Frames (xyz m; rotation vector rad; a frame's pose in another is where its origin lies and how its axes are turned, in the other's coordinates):
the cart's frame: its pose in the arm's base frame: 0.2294 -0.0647 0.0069 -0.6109 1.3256 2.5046
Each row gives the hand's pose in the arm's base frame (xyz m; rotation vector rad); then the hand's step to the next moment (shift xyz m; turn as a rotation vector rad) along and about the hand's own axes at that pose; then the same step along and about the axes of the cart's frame.
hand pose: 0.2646 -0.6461 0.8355 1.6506 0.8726 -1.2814
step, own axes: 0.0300 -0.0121 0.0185 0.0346 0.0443 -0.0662
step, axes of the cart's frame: 0.0253 -0.0138 -0.0236 -0.0555 -0.0660 0.0099
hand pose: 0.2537 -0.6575 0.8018 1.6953 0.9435 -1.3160
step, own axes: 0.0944 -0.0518 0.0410 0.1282 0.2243 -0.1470
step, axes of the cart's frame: 0.0892 -0.0557 -0.0470 -0.2168 -0.1925 -0.0655
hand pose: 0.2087 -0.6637 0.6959 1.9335 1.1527 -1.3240
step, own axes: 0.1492 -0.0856 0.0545 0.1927 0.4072 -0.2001
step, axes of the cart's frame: 0.1410 -0.1116 -0.0152 -0.3664 -0.2888 -0.1593
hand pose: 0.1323 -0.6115 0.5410 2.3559 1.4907 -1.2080
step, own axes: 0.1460 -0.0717 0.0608 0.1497 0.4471 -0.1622
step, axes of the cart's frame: 0.1111 -0.1233 0.0510 -0.3647 -0.2577 -0.2219
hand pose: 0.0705 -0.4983 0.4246 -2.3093 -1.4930 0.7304
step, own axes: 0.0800 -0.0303 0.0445 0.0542 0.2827 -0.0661
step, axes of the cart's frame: 0.0400 -0.0691 0.0541 -0.1920 -0.1429 -0.1731
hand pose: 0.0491 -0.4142 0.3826 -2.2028 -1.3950 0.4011
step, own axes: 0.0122 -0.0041 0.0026 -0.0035 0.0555 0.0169
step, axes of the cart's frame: -0.0007 -0.0074 0.0108 -0.0076 -0.0351 -0.0457
